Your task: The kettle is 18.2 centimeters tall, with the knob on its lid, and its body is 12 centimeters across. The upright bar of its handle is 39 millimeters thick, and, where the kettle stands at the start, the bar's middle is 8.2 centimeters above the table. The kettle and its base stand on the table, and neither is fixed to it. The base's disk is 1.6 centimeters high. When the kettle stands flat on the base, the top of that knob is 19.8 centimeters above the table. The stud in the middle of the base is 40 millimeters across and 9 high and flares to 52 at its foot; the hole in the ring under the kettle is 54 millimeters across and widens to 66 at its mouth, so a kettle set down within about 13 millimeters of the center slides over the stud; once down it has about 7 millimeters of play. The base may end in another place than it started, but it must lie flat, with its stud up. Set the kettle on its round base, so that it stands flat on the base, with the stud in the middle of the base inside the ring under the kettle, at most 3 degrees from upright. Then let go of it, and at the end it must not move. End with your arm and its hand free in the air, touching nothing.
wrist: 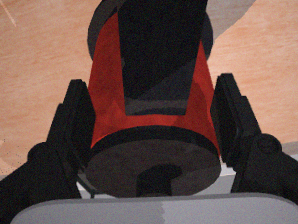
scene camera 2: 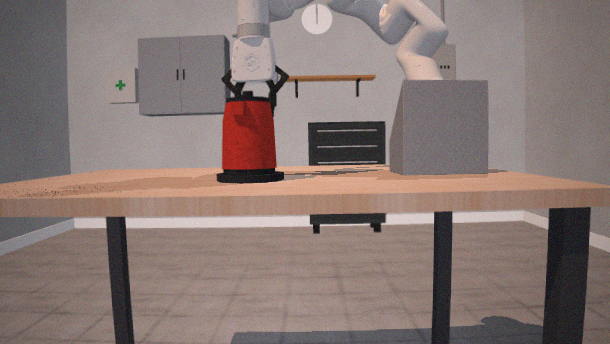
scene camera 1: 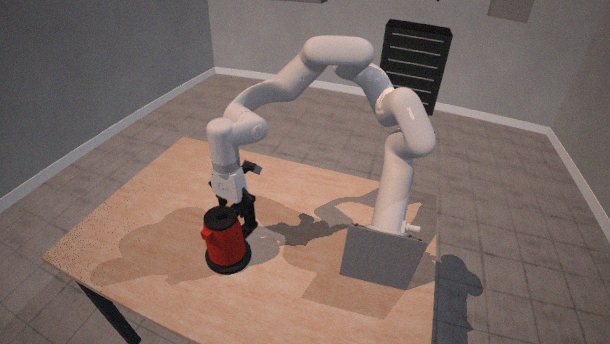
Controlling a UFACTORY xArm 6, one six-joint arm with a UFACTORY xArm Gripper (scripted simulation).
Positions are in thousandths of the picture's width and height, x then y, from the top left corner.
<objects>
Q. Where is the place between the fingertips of my gripper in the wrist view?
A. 508, 422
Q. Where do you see a red kettle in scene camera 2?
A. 407, 408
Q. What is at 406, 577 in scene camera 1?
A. My gripper.
</objects>
